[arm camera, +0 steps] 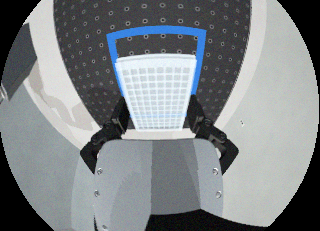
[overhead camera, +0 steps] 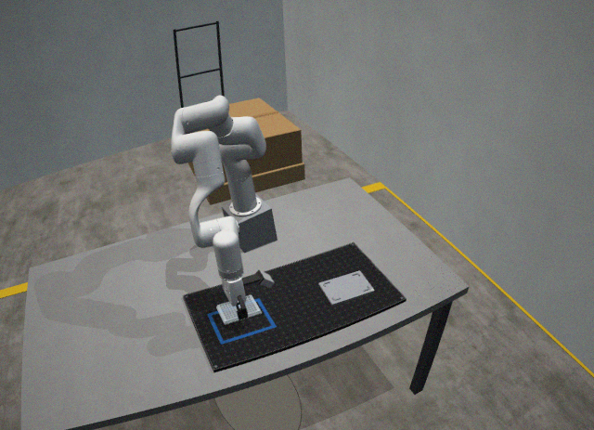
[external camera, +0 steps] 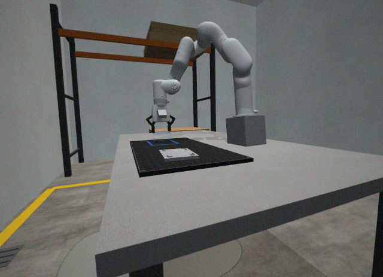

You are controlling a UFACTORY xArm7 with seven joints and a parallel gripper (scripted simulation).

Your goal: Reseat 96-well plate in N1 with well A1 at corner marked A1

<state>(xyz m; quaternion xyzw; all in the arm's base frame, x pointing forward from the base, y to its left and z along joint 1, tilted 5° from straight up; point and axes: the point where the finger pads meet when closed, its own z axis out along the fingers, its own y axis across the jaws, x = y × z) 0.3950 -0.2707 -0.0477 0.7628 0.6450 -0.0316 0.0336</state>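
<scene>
My gripper is now 38 cm to the right of the plate nest N1, 9 cm short of it and 6 cm above it. Also, from my hand: white 96-well plate: 1 cm below.
</scene>
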